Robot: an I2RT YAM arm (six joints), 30 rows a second.
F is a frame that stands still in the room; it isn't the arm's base.
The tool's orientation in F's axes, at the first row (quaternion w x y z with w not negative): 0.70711 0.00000 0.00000 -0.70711
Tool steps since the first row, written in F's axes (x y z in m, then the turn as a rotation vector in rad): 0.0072 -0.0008 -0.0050 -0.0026 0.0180 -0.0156; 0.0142 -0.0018 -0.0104 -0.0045 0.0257 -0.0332; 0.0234 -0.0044 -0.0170 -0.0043 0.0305 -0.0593; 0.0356 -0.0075 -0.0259 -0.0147 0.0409 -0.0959; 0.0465 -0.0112 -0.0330 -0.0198 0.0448 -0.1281
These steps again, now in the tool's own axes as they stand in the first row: 0.0008 0.0072 -0.0050 -0.0180 -0.0026 -0.0156; 0.0018 0.0142 -0.0104 -0.0257 -0.0045 -0.0332; 0.0044 0.0234 -0.0170 -0.0305 -0.0043 -0.0593; 0.0075 0.0356 -0.0259 -0.0409 -0.0147 -0.0959; 0.0112 0.0465 -0.0330 -0.0448 -0.0198 -0.1281
